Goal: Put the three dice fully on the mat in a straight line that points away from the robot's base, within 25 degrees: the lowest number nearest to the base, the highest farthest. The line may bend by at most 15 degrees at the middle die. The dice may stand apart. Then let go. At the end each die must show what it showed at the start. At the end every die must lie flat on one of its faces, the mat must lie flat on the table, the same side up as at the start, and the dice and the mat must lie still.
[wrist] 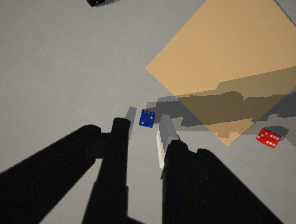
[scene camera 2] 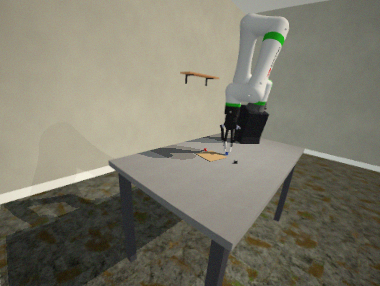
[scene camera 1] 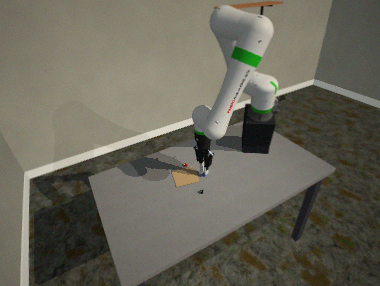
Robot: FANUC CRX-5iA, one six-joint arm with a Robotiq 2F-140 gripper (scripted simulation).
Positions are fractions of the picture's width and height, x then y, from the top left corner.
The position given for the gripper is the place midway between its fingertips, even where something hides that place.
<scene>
In view: the gripper (wrist: 0.49, 0.55) and a tan mat (wrist: 0.77, 0.31).
</scene>
